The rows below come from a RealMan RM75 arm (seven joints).
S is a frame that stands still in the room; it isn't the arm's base.
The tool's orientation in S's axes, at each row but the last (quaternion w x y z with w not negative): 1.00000 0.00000 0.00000 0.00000; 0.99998 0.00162 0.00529 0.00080; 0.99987 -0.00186 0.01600 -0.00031; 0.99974 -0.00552 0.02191 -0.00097; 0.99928 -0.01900 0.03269 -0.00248; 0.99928 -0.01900 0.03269 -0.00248; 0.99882 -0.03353 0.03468 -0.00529; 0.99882 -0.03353 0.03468 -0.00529; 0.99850 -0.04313 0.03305 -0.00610
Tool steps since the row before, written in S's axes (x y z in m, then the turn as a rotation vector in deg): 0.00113 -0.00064 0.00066 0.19 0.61 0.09; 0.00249 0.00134 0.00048 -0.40 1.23 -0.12; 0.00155 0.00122 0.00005 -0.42 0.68 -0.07; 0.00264 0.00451 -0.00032 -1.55 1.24 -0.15; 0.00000 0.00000 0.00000 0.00 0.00 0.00; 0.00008 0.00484 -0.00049 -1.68 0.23 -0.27; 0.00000 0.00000 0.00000 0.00 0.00 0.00; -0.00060 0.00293 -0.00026 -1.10 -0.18 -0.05; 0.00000 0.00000 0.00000 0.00 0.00 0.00
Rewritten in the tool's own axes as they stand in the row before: 0.00113 -0.00064 0.00066 0.19 0.61 0.09; 0.00249 0.00134 0.00050 -0.40 1.23 -0.13; 0.00155 0.00122 0.00010 -0.42 0.68 -0.08; 0.00264 0.00452 -0.00015 -1.54 1.24 -0.20; 0.00000 0.00000 0.00000 0.00 0.00 0.00; 0.00008 0.00486 -0.00030 -1.66 0.23 -0.37; 0.00000 0.00000 0.00000 0.00 0.00 0.00; -0.00062 0.00294 -0.00011 -1.09 -0.19 -0.14; 0.00000 0.00000 0.00000 0.00 0.00 0.00
